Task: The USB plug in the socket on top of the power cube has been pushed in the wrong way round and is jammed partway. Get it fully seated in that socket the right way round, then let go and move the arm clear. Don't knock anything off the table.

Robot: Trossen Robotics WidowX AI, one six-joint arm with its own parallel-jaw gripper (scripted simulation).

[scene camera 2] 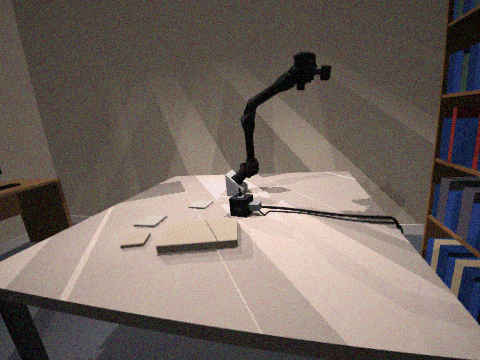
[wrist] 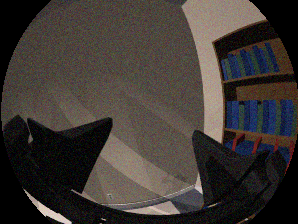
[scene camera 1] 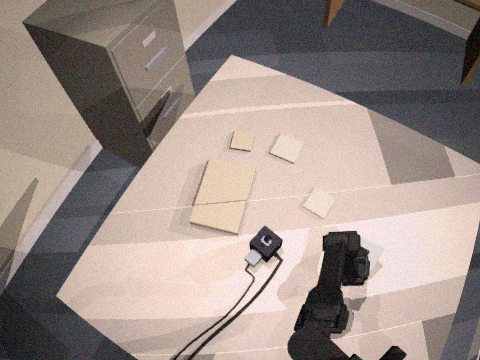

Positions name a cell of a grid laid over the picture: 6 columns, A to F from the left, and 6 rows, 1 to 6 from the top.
A flat tan board shows in scene camera 2 (C4) and in scene camera 1 (C4); in the wrist view it is out of frame.
